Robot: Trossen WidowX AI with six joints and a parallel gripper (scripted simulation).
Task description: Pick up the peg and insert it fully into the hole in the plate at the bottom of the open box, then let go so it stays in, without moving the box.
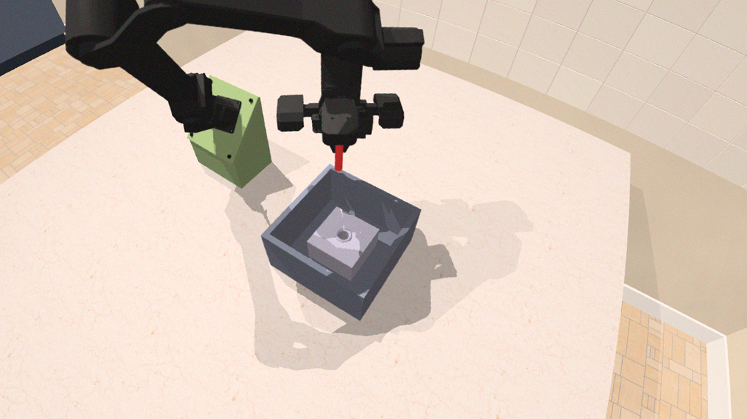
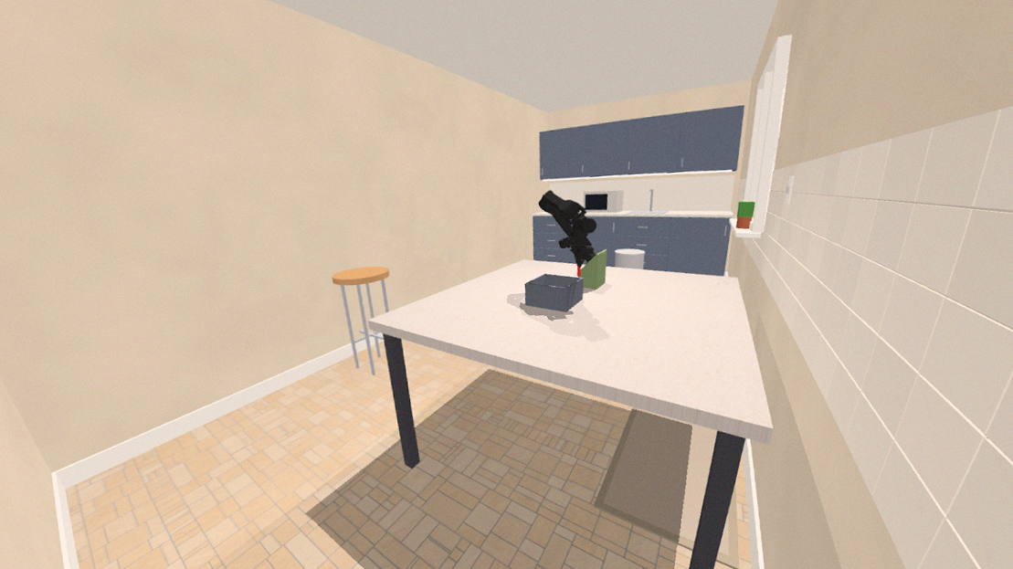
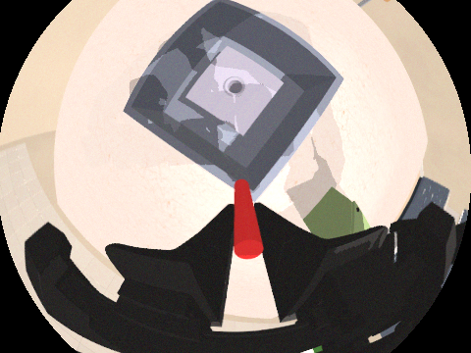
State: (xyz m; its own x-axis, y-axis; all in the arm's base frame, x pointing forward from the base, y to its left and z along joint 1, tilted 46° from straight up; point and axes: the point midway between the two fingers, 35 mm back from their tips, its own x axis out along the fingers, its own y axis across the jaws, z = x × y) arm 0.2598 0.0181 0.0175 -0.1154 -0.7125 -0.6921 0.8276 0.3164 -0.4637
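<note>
Right now the pale grey plate is 6 cm ahead of my hand, 9 cm to the right of it and 14 cm below it. Also, from my hand: box: 6 cm ahead, 9 cm to the right, 16 cm below; then red peg: 4 cm below.
</note>
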